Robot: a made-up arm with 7 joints.
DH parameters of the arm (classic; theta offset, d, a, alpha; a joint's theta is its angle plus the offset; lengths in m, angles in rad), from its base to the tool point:
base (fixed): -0.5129 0 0.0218 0
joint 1: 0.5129 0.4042 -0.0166 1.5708
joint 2: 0 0.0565 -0.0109 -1.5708
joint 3: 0 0.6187 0.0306 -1.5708
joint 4: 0 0.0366 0.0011 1.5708
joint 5: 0 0.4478 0.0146 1.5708
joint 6: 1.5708 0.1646 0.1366 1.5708
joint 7: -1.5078 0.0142 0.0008 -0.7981
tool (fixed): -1.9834 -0.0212 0 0
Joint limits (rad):
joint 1: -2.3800..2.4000
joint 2: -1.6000..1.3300
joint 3: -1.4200..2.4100
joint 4: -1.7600..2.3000
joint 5: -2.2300..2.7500
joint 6: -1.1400..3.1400
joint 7: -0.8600..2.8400
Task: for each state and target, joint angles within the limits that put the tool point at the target. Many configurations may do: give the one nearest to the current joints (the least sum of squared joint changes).
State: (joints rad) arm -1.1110 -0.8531 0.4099 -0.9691 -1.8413 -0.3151 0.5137
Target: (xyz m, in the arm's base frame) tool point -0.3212 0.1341 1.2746
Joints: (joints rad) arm -1.1942 -0.3367 0.4401 -1.0819 -1.8417 -0.3054 0.5150
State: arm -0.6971 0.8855 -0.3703 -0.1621 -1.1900 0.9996 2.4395
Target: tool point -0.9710 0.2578 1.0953
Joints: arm -0.3057 0.9621 -0.3693 0.2153 -1.1179 0.4529 2.5216
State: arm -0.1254 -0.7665 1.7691 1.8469 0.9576 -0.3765 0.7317
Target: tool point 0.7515 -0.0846 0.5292
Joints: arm -0.8787 -0.9748 1.2794 1.4974 0.7959 -0.2583 0.7251
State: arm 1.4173 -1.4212 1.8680 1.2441 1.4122 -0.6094 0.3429
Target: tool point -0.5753 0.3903 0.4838
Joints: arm 1.7021 -1.6000 1.5852 1.4899 1.3139 -0.5725 0.3342
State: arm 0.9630 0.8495 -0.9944 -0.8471 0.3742 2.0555 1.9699
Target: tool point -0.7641 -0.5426 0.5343
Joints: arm 0.6933 1.1237 -1.0096 -0.7159 0.4237 1.8859 1.9672
